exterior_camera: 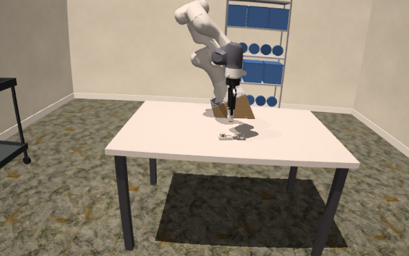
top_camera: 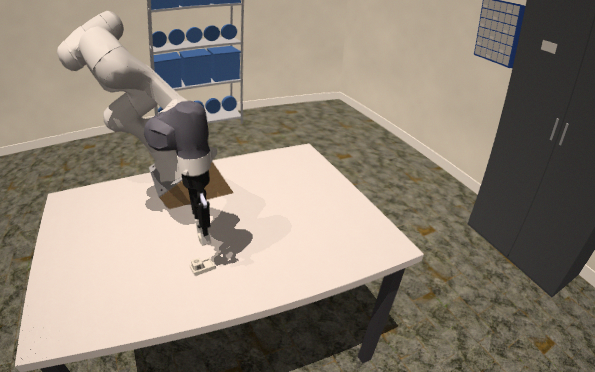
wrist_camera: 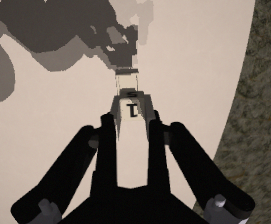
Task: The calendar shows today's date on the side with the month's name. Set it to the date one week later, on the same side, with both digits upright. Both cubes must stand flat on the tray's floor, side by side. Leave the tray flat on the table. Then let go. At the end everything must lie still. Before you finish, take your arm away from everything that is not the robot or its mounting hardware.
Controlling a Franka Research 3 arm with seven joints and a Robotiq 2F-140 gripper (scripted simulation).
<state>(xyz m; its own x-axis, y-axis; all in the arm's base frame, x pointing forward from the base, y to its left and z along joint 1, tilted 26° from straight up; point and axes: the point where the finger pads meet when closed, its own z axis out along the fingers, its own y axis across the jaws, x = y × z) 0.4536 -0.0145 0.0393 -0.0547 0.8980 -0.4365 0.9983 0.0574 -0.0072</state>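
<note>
The grey tray lies 10 mm behind my hand, 20 mm to the right of it and 140 mm below it. Round my hand: cube 30 mm below.
</note>
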